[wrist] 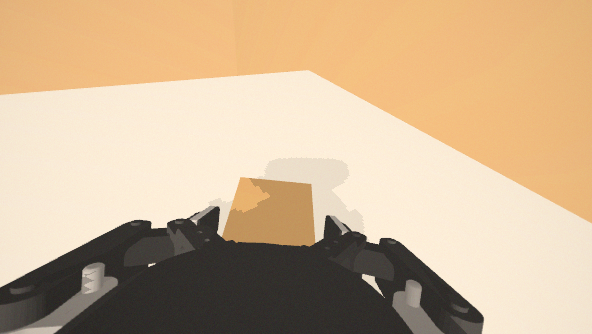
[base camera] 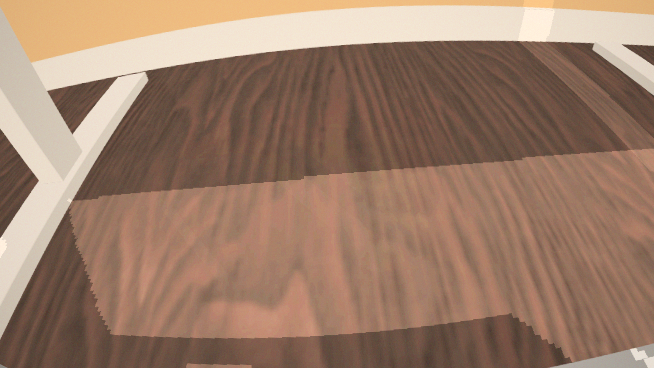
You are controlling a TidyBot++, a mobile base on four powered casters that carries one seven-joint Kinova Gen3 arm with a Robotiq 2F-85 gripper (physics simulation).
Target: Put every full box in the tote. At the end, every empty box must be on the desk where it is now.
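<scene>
An orange-tan box [wrist: 275,215] is on the white desk top [wrist: 125,135] in the wrist view, near the desk's far corner. My gripper [wrist: 272,222] is open around it, with one finger on each side and a gap between each fingertip and the box. The lower part of the box is hidden behind the gripper's body. I cannot tell from this view whether the box is full or empty. The tote does not show in either view.
The base camera view shows a dark wood floor [base camera: 325,110], a white leg frame [base camera: 100,115] at the left, another white bar [base camera: 630,62] at the upper right, and a white baseboard [base camera: 300,30] along the orange wall [base camera: 175,12]. The wall also stands behind the desk.
</scene>
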